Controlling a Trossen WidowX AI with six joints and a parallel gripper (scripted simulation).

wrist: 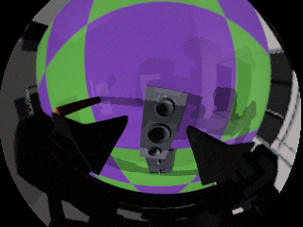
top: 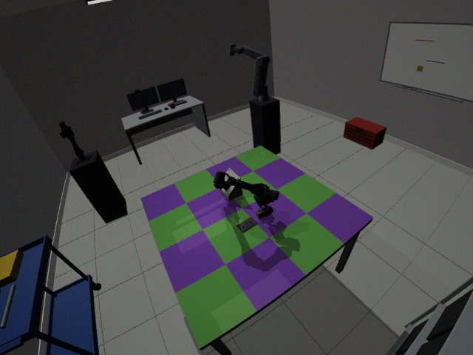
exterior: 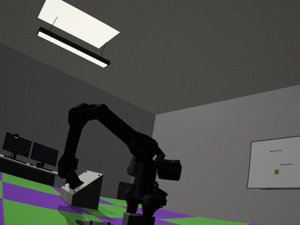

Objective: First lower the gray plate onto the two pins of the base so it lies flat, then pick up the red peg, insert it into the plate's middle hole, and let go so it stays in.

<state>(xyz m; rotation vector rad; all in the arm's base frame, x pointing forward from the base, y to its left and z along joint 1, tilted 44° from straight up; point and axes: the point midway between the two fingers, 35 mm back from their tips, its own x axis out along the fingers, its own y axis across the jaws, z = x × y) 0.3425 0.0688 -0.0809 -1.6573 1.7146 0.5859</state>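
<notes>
Right now my gripper tip is 1 cm below the gray plate. The rest, counted from my gripper tip: dark base: 1 cm ahead, 14 cm to the right, 2 cm below; then red peg: 12 cm behind, 3 cm to the left, 1 cm above.
</notes>
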